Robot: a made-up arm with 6 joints.
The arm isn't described. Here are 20 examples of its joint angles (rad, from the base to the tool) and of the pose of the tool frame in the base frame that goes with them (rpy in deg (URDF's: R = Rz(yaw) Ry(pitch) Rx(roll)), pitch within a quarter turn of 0, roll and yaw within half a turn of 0; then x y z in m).
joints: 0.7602 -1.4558 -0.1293 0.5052 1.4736 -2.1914
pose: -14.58 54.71 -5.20 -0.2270 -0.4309 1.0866
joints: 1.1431 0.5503 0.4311 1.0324 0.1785 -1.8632
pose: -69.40 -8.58 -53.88 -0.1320 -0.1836 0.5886
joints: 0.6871 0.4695 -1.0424 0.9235 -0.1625 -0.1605
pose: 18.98 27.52 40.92 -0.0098 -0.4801 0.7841
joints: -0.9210 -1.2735 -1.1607 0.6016 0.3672 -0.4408
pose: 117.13 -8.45 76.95 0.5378 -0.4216 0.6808
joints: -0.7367 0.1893 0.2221 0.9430 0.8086 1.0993
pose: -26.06 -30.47 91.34 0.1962 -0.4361 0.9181
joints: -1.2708 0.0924 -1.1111 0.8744 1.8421 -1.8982
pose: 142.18 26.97 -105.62 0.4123 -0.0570 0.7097
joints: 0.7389 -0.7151 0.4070 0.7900 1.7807 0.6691
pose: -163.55 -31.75 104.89 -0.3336 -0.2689 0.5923
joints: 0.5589 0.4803 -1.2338 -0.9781 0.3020 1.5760
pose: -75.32 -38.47 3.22 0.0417 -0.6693 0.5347
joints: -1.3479 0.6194 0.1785 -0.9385 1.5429 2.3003
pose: -22.29 19.10 118.97 0.6429 -0.5274 0.4129
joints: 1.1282 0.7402 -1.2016 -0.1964 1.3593 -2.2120
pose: -92.30 5.13 -171.04 0.3451 -0.6492 0.6039
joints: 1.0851 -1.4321 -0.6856 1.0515 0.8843 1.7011
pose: -139.55 -0.97 -109.42 -0.1978 -0.4492 0.5636
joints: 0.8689 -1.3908 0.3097 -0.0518 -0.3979 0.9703
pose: 144.88 -8.81 -71.97 -0.0702 -0.4541 0.7235
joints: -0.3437 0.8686 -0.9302 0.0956 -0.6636 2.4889
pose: -70.67 -72.63 44.39 0.0279 -0.6401 0.5353
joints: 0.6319 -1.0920 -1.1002 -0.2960 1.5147 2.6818
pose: -141.60 -36.42 -149.54 0.1192 -0.1398 0.7123
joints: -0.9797 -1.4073 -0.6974 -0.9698 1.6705 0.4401
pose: 77.47 55.72 104.32 0.5832 -0.1314 0.4732
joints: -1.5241 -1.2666 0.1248 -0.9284 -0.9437 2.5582
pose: -124.52 -67.81 -10.21 0.2447 -0.3486 0.2065
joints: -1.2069 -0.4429 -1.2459 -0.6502 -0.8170 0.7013
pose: -82.87 37.78 -127.49 0.1335 -0.4012 0.6793
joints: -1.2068 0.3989 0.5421 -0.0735 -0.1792 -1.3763
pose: -167.49 60.06 -151.70 0.7480 -0.3633 0.5975
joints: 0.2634 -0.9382 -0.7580 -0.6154 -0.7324 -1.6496
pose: 127.55 -5.92 106.95 0.3176 -0.3332 0.4573
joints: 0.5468 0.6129 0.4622 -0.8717 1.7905 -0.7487
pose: -28.42 -32.87 -125.77 0.2910 -0.2534 1.1883
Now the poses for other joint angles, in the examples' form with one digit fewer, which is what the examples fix.
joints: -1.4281 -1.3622 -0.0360 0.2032 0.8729 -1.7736
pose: 166.6 2.3 153.7 0.724 -0.504 0.363
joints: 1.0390 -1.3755 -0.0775 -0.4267 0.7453 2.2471
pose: 151.2 -9.5 -150.3 0.043 -0.396 0.793
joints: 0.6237 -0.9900 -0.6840 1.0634 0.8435 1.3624
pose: -150.1 -45.7 -133.2 -0.167 -0.499 0.700
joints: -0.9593 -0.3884 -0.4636 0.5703 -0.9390 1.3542
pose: 44.5 43.1 -55.3 0.169 -0.355 0.741
